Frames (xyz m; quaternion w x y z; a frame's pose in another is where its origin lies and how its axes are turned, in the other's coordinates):
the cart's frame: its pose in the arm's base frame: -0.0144 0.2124 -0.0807 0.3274 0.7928 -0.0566 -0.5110
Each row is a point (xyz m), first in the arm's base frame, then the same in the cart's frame.
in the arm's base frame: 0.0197 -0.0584 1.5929
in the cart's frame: -1.1630 1.1849 -0.3448
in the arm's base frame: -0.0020 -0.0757 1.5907
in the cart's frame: -1.1641 1.1918 -0.3179
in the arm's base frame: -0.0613 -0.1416 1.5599
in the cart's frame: -1.1403 1.2109 -0.2291
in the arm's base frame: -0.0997 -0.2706 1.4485
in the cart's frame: -1.0175 1.2377 -0.1077
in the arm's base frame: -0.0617 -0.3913 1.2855
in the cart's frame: -0.8224 1.2471 -0.0413
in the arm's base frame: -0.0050 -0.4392 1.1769
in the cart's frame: -0.6914 1.2356 -0.0387
